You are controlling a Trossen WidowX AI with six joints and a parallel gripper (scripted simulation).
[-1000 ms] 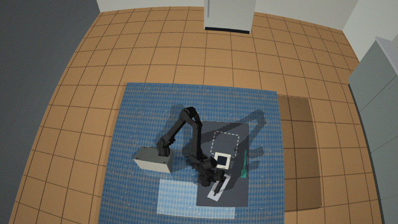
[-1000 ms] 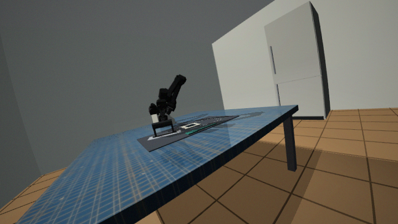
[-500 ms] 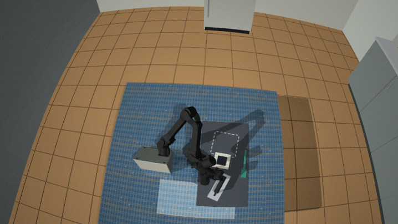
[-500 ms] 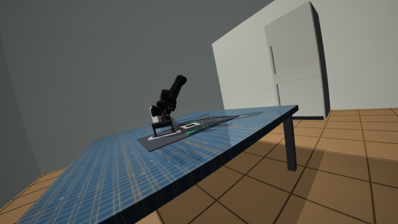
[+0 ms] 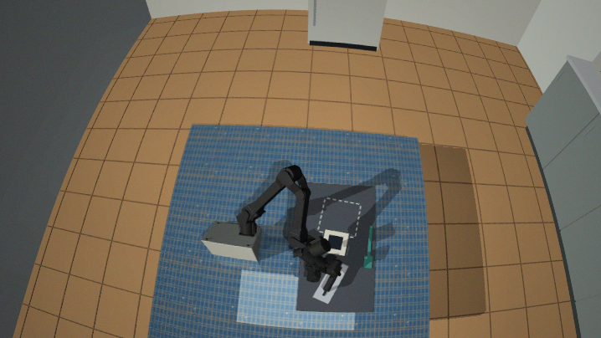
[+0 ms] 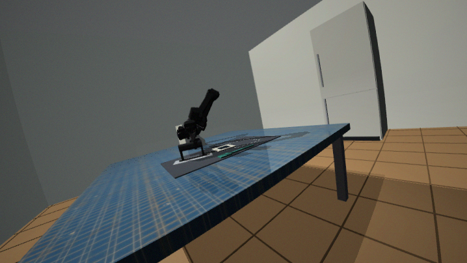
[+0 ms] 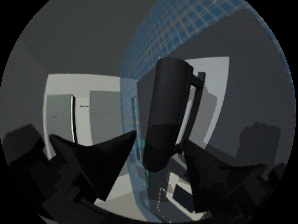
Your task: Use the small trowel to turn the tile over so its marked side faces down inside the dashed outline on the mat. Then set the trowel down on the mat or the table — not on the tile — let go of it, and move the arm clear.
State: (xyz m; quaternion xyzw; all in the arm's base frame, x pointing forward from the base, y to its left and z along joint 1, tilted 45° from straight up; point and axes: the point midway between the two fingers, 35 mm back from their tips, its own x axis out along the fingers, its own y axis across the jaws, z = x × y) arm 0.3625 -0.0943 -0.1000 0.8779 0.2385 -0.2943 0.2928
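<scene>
The white tile is 170 mm to the left of my gripper tip, 60 mm below it and 10 mm behind it. Also, from my gripper tip: teal trowel 150 mm ahead, 140 mm to the left, 70 mm below.
</scene>
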